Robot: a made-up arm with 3 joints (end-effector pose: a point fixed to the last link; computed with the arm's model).
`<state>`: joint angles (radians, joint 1 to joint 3).
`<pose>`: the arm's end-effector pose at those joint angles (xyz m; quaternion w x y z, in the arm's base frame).
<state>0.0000 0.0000 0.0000</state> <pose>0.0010 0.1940 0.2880 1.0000 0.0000 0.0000 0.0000</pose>
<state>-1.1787 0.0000 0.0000</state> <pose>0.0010 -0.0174 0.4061 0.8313 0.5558 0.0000 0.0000</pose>
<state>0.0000 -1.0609 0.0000</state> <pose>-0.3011 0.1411 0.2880 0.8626 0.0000 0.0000 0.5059</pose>
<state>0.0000 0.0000 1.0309</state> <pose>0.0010 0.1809 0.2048 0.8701 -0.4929 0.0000 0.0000</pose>
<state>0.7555 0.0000 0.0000</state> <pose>0.0010 0.2091 0.1280 0.9295 -0.3688 0.0000 0.0000</pose>
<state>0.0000 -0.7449 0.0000</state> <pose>-0.2196 0.1906 0.2880 0.9314 0.0000 0.0000 0.3639</pose>
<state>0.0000 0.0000 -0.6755</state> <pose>0.0010 0.1577 0.3314 0.9435 0.3314 0.0000 0.0000</pose>
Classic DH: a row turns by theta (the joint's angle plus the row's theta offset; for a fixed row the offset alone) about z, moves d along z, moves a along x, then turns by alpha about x. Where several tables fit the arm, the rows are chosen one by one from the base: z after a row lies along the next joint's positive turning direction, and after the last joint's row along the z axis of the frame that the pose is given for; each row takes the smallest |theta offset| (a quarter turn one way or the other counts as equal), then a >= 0, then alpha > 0; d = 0 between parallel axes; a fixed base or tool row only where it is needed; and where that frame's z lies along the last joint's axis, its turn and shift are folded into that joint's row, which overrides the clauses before.
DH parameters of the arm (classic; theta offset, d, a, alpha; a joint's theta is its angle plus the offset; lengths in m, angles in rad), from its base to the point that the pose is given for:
base (fixed): -1.5708 0.189 0 1.5708
joint 1: 0 0.105 0.09 1.5708
joint 2: 0 -0.069 -0.204 -1.5708
joint 3: 0 -0.106 -0.08 -1.5708
tool (fixed): 1.5708 0.03 0 0

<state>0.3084 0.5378 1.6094</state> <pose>0.1043 0.0478 0.1611 0.5538 -0.7891 0.1609 -0.2114</pose>
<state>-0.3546 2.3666 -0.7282</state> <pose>-0.0102 -0.3675 0.2072 0.3238 0.1947 -0.1719 -0.9098</pose>
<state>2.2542 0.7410 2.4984</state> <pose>0.0798 0.0261 0.2258 0.6722 0.6457 -0.0441 0.3594</pose>
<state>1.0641 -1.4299 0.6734</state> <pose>-0.3725 0.0639 0.1616 0.4876 -0.5766 0.1273 0.6431</pose>
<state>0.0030 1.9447 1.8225</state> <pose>0.0547 -0.2666 0.1738 0.3445 -0.4457 0.6522 -0.5072</pose>
